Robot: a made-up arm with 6 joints. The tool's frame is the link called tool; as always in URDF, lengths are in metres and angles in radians. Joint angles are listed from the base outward. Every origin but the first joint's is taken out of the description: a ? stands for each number. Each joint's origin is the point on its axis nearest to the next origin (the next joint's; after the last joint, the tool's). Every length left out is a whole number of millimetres.
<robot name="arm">
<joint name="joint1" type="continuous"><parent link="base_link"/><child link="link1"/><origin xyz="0 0 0.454" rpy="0 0 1.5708"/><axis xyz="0 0 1"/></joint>
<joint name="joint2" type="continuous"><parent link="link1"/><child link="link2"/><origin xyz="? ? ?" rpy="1.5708 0 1.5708"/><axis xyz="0 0 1"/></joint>
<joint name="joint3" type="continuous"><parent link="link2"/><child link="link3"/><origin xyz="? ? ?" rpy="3.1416 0 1.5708"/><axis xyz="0 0 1"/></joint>
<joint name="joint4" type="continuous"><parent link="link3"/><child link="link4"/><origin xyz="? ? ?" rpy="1.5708 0 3.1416"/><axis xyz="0 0 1"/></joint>
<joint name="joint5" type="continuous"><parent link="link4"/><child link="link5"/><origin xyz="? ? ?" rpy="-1.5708 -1.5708 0"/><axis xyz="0 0 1"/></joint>
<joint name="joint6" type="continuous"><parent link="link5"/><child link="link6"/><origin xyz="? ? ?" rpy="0 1.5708 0"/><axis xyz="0 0 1"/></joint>
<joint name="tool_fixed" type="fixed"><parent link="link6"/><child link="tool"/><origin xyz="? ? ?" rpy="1.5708 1.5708 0"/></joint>
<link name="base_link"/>
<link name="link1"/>
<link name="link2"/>
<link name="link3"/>
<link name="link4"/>
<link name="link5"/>
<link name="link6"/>
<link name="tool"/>
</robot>
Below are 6 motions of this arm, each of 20 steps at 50 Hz.
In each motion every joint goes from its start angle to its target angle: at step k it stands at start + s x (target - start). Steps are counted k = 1, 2, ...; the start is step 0. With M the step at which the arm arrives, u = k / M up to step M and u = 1 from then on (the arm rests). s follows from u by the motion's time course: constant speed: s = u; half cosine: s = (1 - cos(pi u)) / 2; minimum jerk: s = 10 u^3 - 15 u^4 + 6 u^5.
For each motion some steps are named. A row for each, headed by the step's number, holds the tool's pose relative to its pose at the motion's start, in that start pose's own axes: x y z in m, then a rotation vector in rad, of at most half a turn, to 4 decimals.
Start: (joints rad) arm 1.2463 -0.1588 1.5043 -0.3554 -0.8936 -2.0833
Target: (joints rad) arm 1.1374 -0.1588 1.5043 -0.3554 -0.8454 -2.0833
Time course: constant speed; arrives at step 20
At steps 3, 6, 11, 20:
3: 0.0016 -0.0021 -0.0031 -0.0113 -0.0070 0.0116
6: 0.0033 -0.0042 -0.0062 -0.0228 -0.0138 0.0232
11: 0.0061 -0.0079 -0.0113 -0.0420 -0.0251 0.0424
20: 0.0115 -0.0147 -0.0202 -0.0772 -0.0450 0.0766

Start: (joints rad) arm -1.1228 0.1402 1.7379 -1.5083 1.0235 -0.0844
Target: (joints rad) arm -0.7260 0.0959 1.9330 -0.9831 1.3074 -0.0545
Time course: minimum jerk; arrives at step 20
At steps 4, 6, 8, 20:
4: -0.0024 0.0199 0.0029 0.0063 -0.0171 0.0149
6: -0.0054 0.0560 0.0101 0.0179 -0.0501 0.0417
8: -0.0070 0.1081 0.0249 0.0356 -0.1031 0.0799
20: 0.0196 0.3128 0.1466 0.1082 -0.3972 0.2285

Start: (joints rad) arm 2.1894 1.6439 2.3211 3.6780 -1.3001 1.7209
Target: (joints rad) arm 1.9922 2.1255 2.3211 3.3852 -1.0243 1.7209
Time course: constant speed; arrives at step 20
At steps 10, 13, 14, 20:
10: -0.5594 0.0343 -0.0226 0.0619 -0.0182 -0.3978
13: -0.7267 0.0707 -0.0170 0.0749 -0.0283 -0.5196
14: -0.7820 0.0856 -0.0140 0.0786 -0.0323 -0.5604
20: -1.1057 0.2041 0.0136 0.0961 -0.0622 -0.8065

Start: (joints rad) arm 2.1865 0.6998 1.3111 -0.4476 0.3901 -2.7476
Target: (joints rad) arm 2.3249 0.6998 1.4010 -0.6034 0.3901 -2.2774
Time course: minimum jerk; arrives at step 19
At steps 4, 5, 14, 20:
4: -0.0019 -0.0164 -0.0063 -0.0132 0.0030 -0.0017
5: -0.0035 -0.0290 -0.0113 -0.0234 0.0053 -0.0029
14: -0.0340 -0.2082 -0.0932 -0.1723 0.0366 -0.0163
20: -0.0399 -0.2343 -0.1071 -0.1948 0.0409 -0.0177

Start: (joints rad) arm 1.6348 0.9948 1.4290 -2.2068 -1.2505 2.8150
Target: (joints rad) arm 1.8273 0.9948 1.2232 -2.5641 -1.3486 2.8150
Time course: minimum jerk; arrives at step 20
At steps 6, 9, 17, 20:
6: 0.0346 0.0586 -0.0122 0.0638 -0.0342 -0.0454
9: 0.0861 0.1479 -0.0261 0.1577 -0.0813 -0.1145
17: 0.2029 0.3624 -0.0373 0.3678 -0.1700 -0.2804
20: 0.2082 0.3727 -0.0371 0.3773 -0.1734 -0.2884

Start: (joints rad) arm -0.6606 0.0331 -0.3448 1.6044 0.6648 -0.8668
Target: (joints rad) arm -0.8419 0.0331 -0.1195 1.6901 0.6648 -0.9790
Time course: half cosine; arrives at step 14
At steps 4, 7, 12, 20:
4: -0.0369 -0.0546 0.0135 -0.0075 -0.0013 -0.0449
7: -0.1042 -0.1404 0.0366 -0.0215 -0.0017 -0.1194
12: -0.2141 -0.2526 0.0721 -0.0450 0.0015 -0.2271
20: -0.2270 -0.2639 0.0762 -0.0478 0.0021 -0.2389

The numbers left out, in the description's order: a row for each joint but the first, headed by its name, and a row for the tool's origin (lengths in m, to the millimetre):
joint2: 0 -0.184 0
joint3: 0 1.357 0
joint4: 0.237 -1.017 0
joint5: 0 0 0
joint6: -0.149 0 0
tool: 0 0 0

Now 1 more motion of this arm.
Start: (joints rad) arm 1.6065 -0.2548 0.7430 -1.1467 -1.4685 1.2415
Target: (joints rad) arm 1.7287 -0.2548 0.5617 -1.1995 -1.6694 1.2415
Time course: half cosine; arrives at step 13
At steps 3, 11, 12, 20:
3: 0.0129 -0.0032 -0.0170 0.0190 -0.0032 0.0458
11: 0.1020 -0.0078 -0.1227 0.1315 -0.0293 0.3484
12: 0.1069 -0.0073 -0.1280 0.1368 -0.0309 0.3645
20: 0.1085 -0.0071 -0.1298 0.1387 -0.0314 0.3699

